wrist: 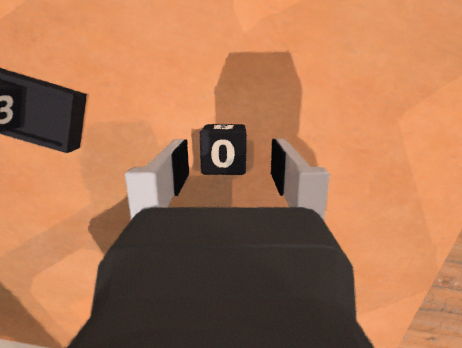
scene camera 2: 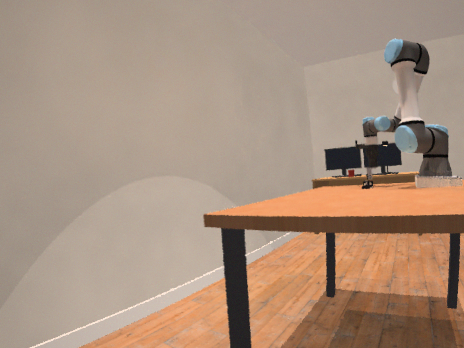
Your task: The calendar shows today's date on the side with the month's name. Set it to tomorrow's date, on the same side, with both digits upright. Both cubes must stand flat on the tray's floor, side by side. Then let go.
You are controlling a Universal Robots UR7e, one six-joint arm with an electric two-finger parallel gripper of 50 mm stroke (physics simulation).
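Frame: origin at the arm's base, x right, y ahead, z up, level; millimetres.
Seen in the pictures: gripper, between the fingertips: (wrist: 229, 156) (scene camera 2: 369, 179); arm's base, origin of its link: (scene camera 2: 435, 176).
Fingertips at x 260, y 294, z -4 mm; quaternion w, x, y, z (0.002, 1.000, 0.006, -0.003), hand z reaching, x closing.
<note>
Offsets run from my fingertips to a thing's middle. "spot": to the spot under its first point. Level surfaces: height alone.
A black cube @[dx -5, dy -1, dz -27 mm] (wrist: 223, 151) lies on the table outside the tray in the wrist view. Its top face shows a white 0, upright in this view; part of a white marking shows on the side face at the image top. My gripper (scene camera 2: 368, 180) (wrist: 229, 156) is open and empty, its fingers on either side of the cube in the wrist view, with a gap on each side, wider on the right. The black calendar tray @[spot: dx -110, dy +15, dz -34 mm] (wrist: 77, 122) is partly in view at the left, slightly turned. A cube @[spot: dx -147, dy +25, dz -19 mm] (wrist: 7, 110) showing a 3 sits in it, cut off by the image edge. The month's name is not visible.
The wooden table @[dz -42 mm] (scene camera 2: 310, 205) carries the arm's base (scene camera 2: 437, 181). Behind it, a second desk @[dz -39 mm] (scene camera 2: 325, 183) holds two monitors (scene camera 2: 342, 158) (scene camera 2: 390, 154) and a red cup (scene camera 2: 351, 173). A table edge crosses the lower right of the wrist view, with floor (wrist: 440, 305) beyond.
</note>
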